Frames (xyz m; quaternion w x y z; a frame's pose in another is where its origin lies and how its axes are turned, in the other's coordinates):
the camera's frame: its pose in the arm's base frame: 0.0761 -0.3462 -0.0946 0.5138 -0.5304 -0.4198 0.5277
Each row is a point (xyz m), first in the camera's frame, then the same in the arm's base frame.
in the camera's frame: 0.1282 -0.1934 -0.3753
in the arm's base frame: 0.4784 -0.2347 0.0482
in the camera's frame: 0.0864 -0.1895 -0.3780
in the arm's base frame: 0.4770 -0.2768 0.0495
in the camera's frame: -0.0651 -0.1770 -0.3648
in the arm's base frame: 0.4489 -0.4265 0.0577
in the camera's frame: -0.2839 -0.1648 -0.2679
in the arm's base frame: 0.3319 -0.6342 0.0819
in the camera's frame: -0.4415 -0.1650 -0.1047
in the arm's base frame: 0.1559 -0.7732 0.1162
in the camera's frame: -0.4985 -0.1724 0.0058
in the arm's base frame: 0.0419 -0.8173 0.1402
